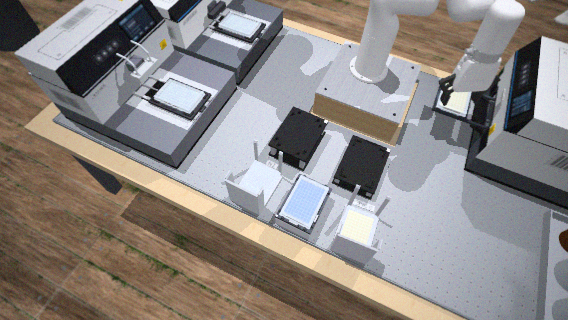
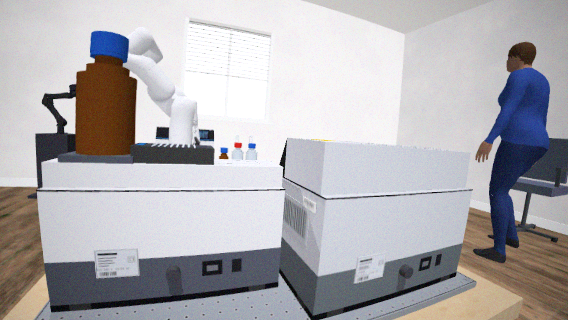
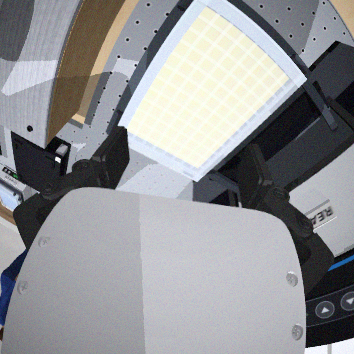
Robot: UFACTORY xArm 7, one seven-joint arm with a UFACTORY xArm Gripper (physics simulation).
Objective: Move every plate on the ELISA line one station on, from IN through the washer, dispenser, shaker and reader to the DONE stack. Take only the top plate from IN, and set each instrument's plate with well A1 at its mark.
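Places are measured from the arm's base along level axes (x left, y down, z back), in centimetres.
Where they show: gripper, fingertip midpoint: [image 1: 458, 101] [image 3: 184, 149]; arm's base, origin of the base link: [image 1: 368, 69].
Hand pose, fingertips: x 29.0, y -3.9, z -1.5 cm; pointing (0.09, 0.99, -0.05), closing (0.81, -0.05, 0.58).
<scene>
Things, the pixels of their centre, and the offset from my fingertips. "*": a spot on its surface instead.
- pale yellow well plate, body centre: [image 3: 202, 100] [image 1: 454, 96] dz +3.1, dx -1.2, dy +1.6 cm
- reader, surface spot: [image 1: 532, 119] * dz -11.2, dx +14.6, dy -13.7 cm
- blue plate, body centre: [image 1: 304, 200] [image 3: 8, 200] dz -49.7, dx -23.1, dy +6.4 cm
- yellow plate, body centre: [image 1: 356, 231] dz -47.8, dx -7.8, dy +11.1 cm
- holder, body centre: [image 1: 256, 183] dz -51.1, dx -37.6, dy +9.8 cm
- brown bottle, surface spot: [image 2: 105, 107] * dz +1.9, dx -99.3, dy -17.3 cm
My gripper [image 1: 462, 96] [image 3: 184, 149] is open and empty. It hangs just above a pale yellow well plate [image 1: 457, 103] [image 3: 211, 84] that lies on the black tray of the reader [image 1: 532, 119] at the right. The fingers stand on either side of the plate's near end, apart from it. A clear plate [image 1: 178, 95] lies on the washer and another clear plate [image 1: 240, 24] on the dispenser behind it. A blue plate [image 1: 304, 200] sits on a nest at the table's front. A yellow plate [image 1: 357, 227] lies in the DONE holder. The white IN holder [image 1: 254, 183] stands to the left.
Two black blocks [image 1: 297, 135] [image 1: 361, 163] stand behind the front holders. The arm's base sits on a raised box [image 1: 357, 99]. A person in blue [image 2: 516, 146] stands beside the table. A brown bottle [image 2: 105, 107] stands on one instrument.
</scene>
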